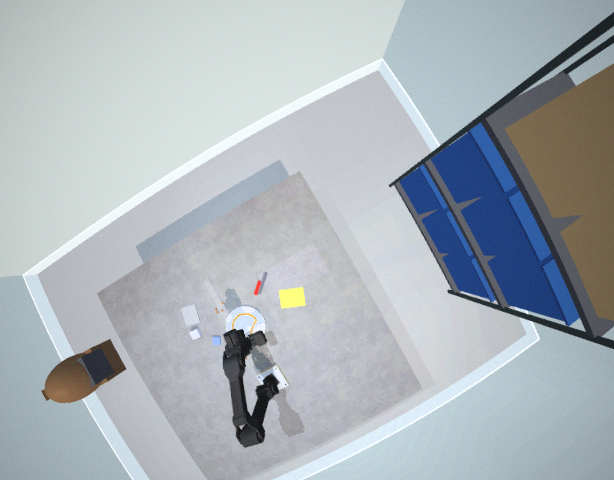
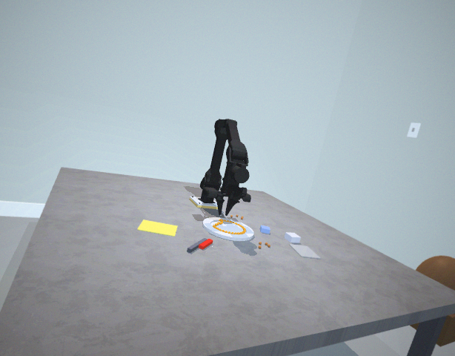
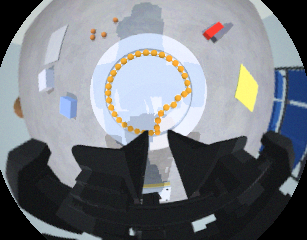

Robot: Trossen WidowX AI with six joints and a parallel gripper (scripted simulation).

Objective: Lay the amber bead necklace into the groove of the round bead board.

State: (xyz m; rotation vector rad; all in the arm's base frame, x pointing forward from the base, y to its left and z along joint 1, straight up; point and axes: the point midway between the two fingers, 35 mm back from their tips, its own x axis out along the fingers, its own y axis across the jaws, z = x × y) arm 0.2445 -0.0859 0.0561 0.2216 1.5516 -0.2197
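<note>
The round white bead board is 5 cm ahead of my gripper tip and 3 cm below it. Also, from my gripper tip: yellow sheet: 1 cm ahead, 27 cm to the right, 4 cm below; then blue block: 9 cm ahead, 17 cm to the left, 3 cm below; then grey tool: 16 cm ahead, 19 cm to the right, 3 cm below.
</note>
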